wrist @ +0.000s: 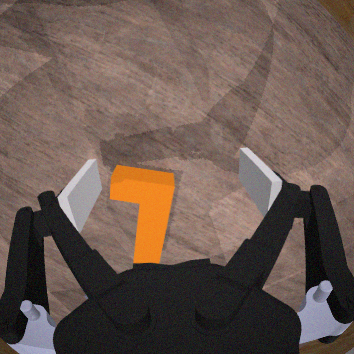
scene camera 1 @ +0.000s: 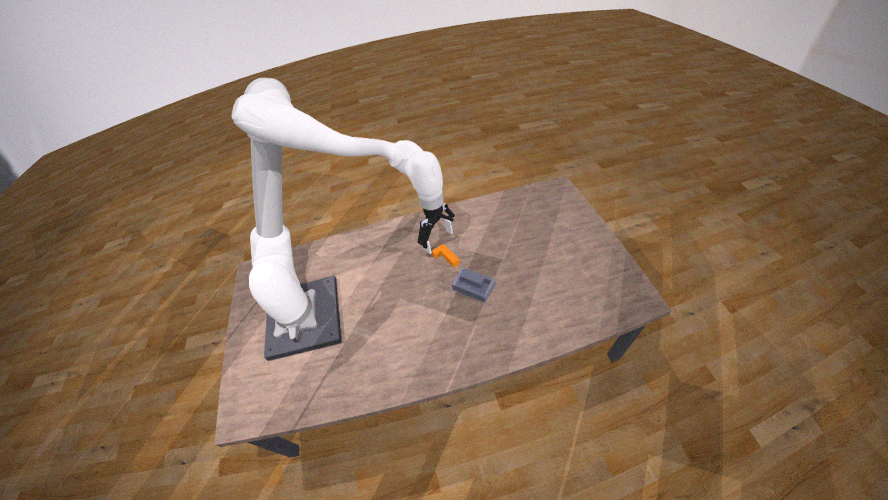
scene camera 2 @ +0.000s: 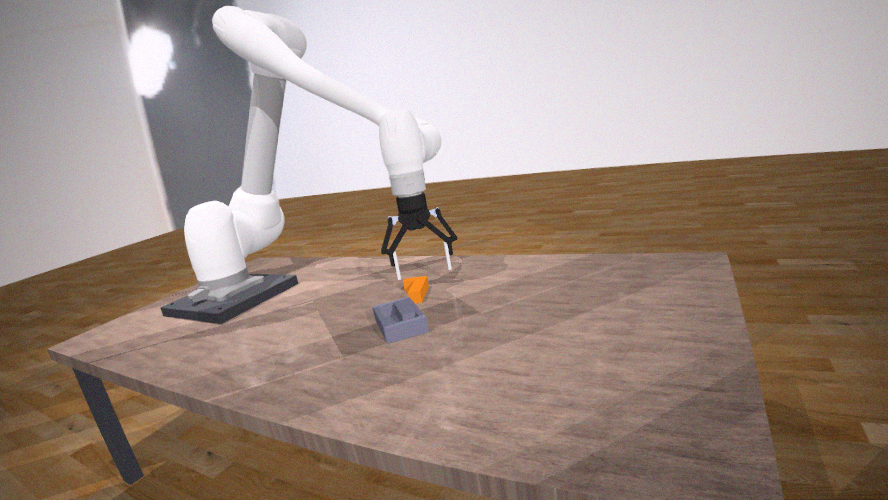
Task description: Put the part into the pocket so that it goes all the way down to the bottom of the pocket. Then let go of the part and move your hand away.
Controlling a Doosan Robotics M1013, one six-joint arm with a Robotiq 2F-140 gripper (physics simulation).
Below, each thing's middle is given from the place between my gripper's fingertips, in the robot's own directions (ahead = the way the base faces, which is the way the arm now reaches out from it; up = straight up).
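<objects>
The grey pocket block (scene camera 2: 400, 319) lies 25 cm to the right of my hand, 7 cm ahead of it and 2 cm below it. As for the orange L-shaped block (wrist: 152, 189), it sits 2 cm below my hand and 7 cm to the right of it. Going by their middles, the orange L-shaped block is the nearest to my hand of the things named here.
</objects>
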